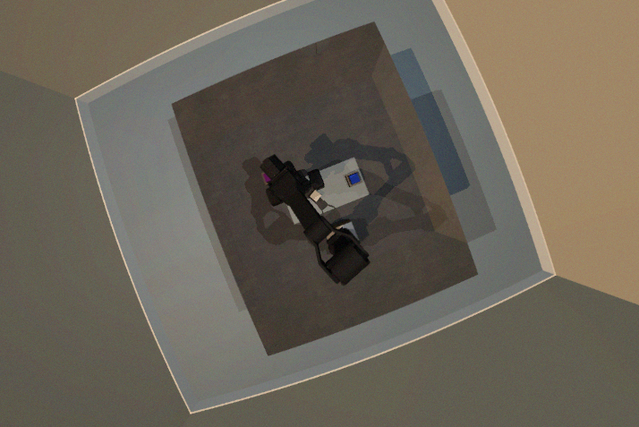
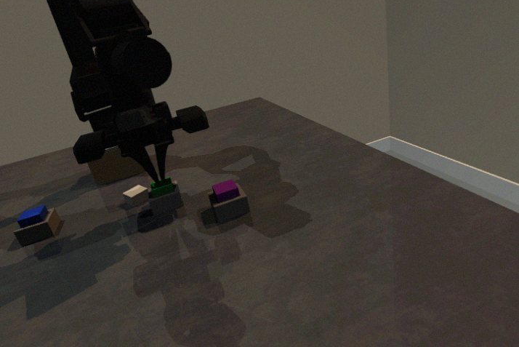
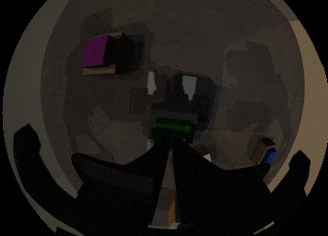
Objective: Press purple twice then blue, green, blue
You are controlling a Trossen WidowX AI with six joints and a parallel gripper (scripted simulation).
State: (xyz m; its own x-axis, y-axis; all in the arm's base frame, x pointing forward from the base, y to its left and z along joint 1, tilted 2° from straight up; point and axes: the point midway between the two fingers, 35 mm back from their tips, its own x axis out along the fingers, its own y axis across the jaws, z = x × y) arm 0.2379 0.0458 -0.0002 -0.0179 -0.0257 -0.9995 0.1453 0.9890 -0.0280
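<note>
Right now my gripper tip is 1 cm above the green button. From my gripper tip the other things lie so: purple button: 9 cm ahead, 7 cm to the left, 1 cm below; then small white block: 6 cm behind, 4 cm to the right, 3 cm below; then blue button: 19 cm to the right, 7 cm behind, 1 cm below.
</note>
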